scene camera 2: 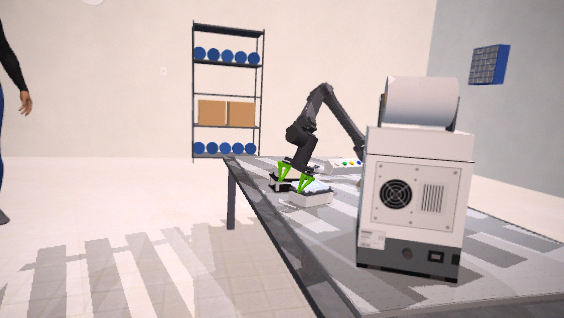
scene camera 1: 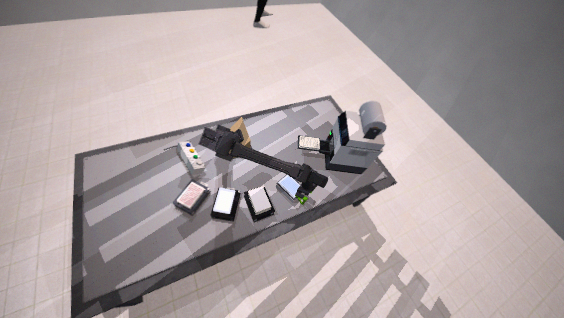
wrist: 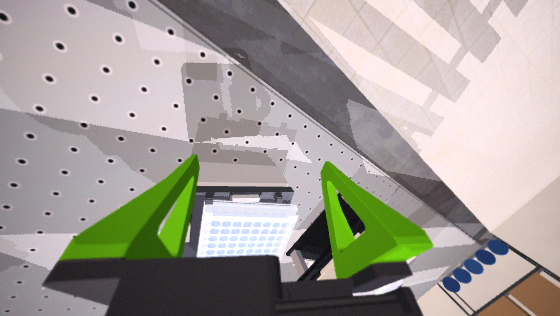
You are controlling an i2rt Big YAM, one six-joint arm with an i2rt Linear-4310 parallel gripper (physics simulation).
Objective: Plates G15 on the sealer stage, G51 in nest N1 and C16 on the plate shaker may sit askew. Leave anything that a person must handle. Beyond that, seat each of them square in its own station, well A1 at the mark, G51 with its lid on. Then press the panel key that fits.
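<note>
My gripper (scene camera 1: 303, 198) (scene camera 2: 290, 186) (wrist: 264, 163) is open and empty, its green fingers spread above and near the plate shaker. A clear, bluish plate (scene camera 1: 289, 186) (scene camera 2: 312, 186) (wrist: 245, 235) sits on the shaker (scene camera 2: 311, 200), a low white box with a dark frame. The gripper body hides its near part in the wrist view; whether it sits square is unclear. A pale plate (scene camera 1: 309, 143) lies on the sealer's stage. In scene camera 1, a grey-white plate (scene camera 1: 260, 200), a bright white plate (scene camera 1: 226, 201) and a pinkish plate (scene camera 1: 192, 195) sit in dark nests; labels are unreadable.
The sealer (scene camera 1: 355, 152) (scene camera 2: 415, 195) with its film roll stands at the table's right end. The key panel (scene camera 1: 191, 157) (scene camera 2: 345, 165) has blue, yellow, green and whitish keys. A tan wedge (scene camera 1: 241, 129) stands by the arm base. A person (scene camera 2: 11, 75) stands off the table.
</note>
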